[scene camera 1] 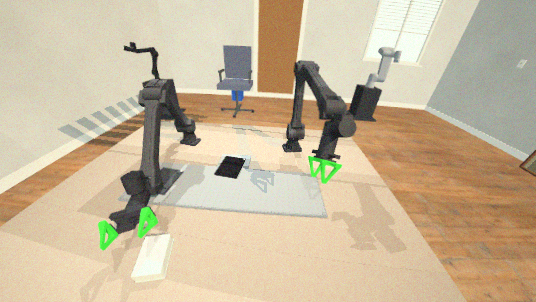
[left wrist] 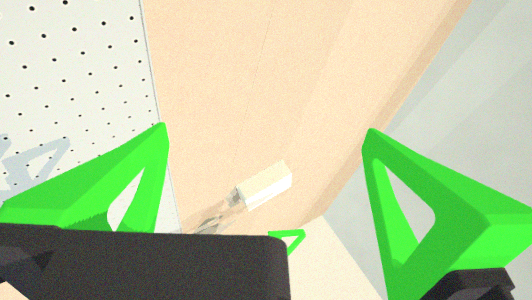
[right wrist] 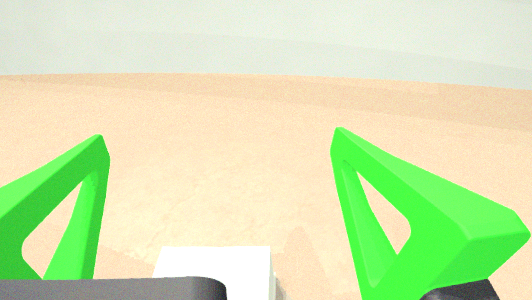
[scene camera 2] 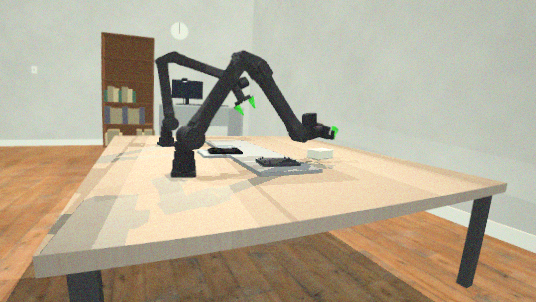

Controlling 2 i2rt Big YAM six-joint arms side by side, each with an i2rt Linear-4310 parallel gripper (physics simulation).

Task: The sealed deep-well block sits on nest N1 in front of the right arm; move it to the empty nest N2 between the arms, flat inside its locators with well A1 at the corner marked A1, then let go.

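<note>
The white deep-well block lies flat on the table off the pegboard, not on a nest. Its well A1 cannot be made out. A dark nest, apparently N1, is on the board and bare, partly behind the right arm in scene camera 1. Another dark nest, apparently N2, is bare between the arms. My right gripper is open and empty, above the table beside the block. My left gripper is open and empty, raised over the board's end.
The light perforated board lies on the wooden table. The right arm reaches across the board. The left arm stands behind its far edge. A chair stands behind the table.
</note>
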